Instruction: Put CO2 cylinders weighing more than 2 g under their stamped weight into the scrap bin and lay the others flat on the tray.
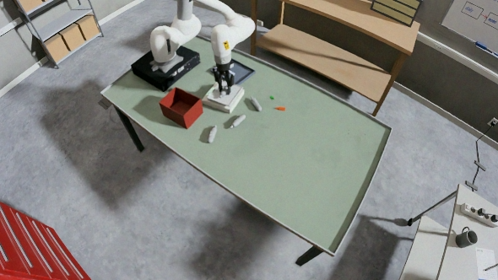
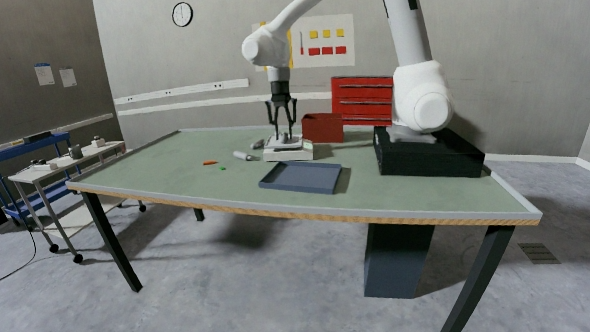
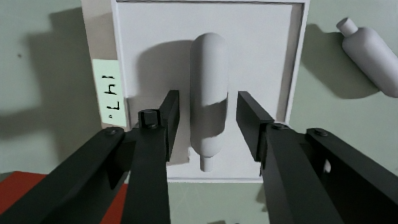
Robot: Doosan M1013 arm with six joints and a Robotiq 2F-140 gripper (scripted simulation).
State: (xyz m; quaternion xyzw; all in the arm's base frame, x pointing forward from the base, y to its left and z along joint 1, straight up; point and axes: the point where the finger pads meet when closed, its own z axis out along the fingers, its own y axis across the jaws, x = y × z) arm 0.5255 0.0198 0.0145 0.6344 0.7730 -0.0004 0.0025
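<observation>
My hand is 50 mm above the scale plate. Round my hand: white CO2 cylinder 110 mm ahead, 230 mm to the right, 80 mm below; white scale 10 mm behind, 60 mm below; dark tray 130 mm behind, 230 mm to the left, 90 mm below.
</observation>
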